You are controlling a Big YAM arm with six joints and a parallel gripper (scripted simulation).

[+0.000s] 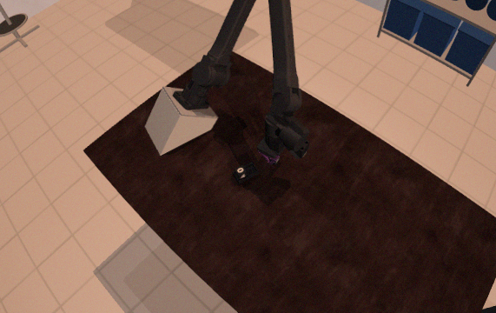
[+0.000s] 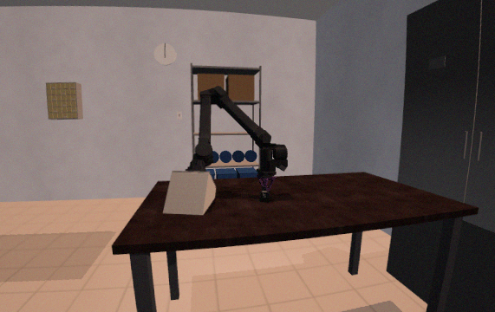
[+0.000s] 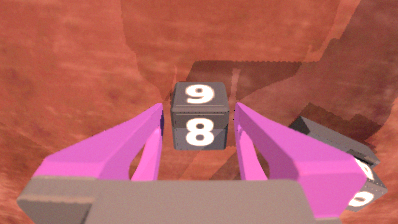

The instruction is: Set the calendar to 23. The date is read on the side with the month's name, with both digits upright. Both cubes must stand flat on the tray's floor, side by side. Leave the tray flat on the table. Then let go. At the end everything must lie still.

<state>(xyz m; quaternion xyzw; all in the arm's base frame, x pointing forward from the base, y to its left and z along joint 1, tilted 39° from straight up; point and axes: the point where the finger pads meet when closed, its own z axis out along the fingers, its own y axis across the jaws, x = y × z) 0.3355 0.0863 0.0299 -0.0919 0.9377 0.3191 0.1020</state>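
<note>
My gripper is now 2 cm past the dark tray, 10 cm to the left of it and 1 cm above it.
</note>
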